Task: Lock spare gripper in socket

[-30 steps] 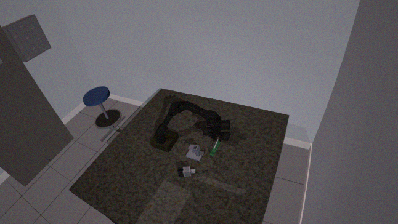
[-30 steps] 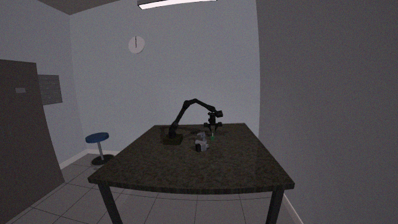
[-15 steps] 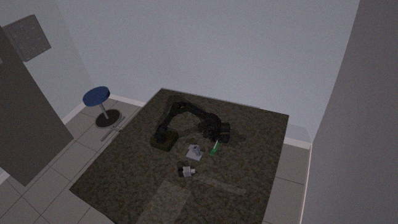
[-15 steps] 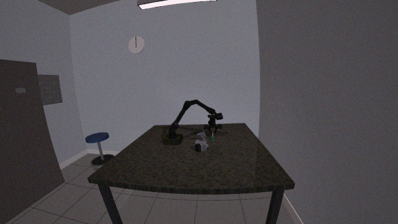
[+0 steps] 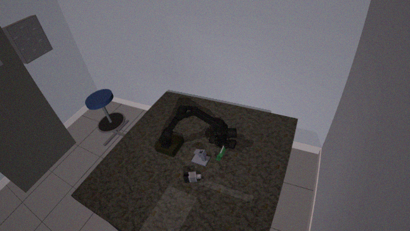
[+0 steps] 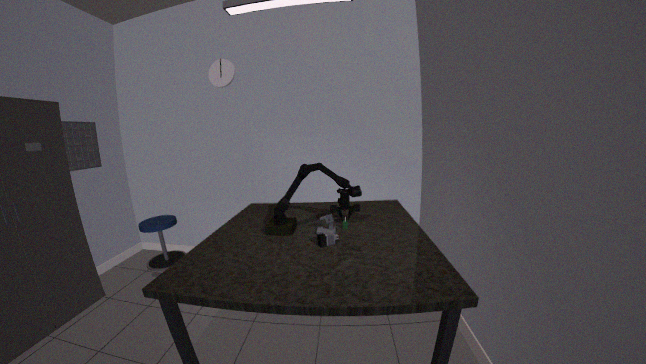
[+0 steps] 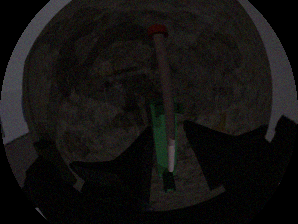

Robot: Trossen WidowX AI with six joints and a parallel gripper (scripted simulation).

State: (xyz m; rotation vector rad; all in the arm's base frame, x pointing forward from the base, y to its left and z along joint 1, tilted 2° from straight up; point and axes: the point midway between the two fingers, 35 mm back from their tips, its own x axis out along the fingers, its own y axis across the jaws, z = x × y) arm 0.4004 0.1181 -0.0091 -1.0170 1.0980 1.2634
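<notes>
Now: the green bracket 4 cm to the right of my gripper tip and 1 cm above it. The rest, counted from my gripper tip: grey mount (12 cm behind, 14 cm to the right, 3 cm above); then spare gripper (11 cm behind, 30 cm to the right, 1 cm above).
</notes>
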